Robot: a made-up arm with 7 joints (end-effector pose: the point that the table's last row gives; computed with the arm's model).
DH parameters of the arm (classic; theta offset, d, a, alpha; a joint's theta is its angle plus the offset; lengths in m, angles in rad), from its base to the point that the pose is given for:
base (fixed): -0.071 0 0 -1.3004
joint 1: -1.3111 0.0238 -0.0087 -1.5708
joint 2: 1.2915 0 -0.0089 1.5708
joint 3: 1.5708 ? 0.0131 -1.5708
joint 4: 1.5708 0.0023 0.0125 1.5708
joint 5: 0 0.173 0 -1.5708
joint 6: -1.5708 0 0.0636 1.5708
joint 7: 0 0 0 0
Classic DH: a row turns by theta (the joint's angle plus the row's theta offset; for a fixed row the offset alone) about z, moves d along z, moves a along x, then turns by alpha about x.
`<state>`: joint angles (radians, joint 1 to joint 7).
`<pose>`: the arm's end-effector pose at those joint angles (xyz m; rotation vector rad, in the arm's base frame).
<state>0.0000 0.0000 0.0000 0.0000 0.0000 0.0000 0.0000</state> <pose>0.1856 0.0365 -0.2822 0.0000 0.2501 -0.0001</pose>
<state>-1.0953 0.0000 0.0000 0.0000 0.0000 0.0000 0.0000</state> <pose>0.3338 -0.0590 0.0232 -0.0370 -0.8047 -0.2939</pose>
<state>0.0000 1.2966 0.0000 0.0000 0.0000 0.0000 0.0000</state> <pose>0.2291 0.2455 -0.1123 1.2895 0.2138 -0.1622</pose>
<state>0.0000 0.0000 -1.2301 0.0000 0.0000 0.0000 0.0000</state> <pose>0.0266 -0.2004 -0.2416 -0.1537 0.2177 -1.2235</pose>
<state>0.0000 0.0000 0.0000 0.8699 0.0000 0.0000 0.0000</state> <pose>0.0513 0.0365 -0.4300 0.0001 1.1200 -0.0001</pose>
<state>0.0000 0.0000 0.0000 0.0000 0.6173 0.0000 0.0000</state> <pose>0.1856 0.0364 -0.2822 0.6141 0.2420 -0.0773</pose>
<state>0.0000 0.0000 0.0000 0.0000 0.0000 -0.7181 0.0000</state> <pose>0.1808 0.0365 -0.2378 0.0000 -0.4680 -0.0001</pose>
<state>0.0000 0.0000 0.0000 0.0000 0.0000 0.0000 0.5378</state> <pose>0.1856 0.0365 -0.2822 0.0673 0.2440 0.5348</pose>
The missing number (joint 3, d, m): -0.2132
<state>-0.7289 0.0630 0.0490 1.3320 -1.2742 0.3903 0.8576</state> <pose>0.2441 0.0037 -0.3775 -0.6375 1.6000 0.9033</pose>
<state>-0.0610 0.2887 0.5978 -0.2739 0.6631 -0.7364 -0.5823</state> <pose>0.1755 0.1677 -0.1334 1.3436 -0.2729 -0.3545</pose>
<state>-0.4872 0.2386 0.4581 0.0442 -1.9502 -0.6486 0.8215</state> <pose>0.2633 0.1936 -0.1630 -2.1033 -0.1836 1.0991</pose>
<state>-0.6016 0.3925 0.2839 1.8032 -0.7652 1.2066 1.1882</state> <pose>0.0763 0.1180 -0.3847 0.2924 2.7025 0.9082</pose>
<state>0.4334 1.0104 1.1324 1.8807 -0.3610 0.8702 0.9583</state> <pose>-0.2399 0.3001 -0.1951 0.0609 -2.0552 -1.9672</pose>
